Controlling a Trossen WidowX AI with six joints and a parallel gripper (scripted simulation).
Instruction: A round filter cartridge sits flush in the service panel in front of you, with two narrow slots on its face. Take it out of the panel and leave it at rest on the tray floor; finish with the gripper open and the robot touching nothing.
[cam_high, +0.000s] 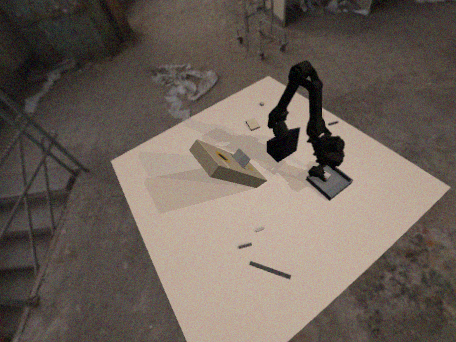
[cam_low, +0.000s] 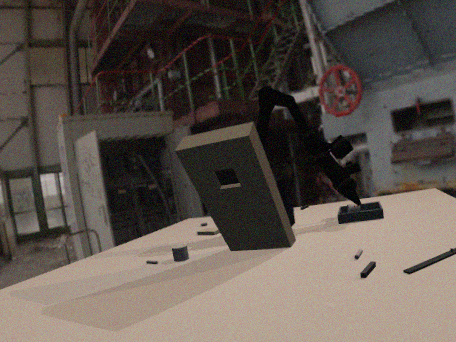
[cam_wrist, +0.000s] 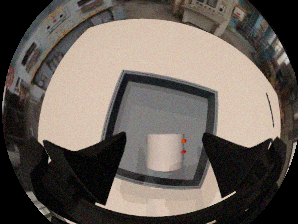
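Now: the filter cartridge 2 cm to the right of my gripper tip, 2 cm below it and 1 cm ahead of it. The rest, counted from my gripper tip: dark tray 4 cm below, 1 cm to the left; then tan service panel 39 cm ahead, 24 cm to the right, 12 cm above.
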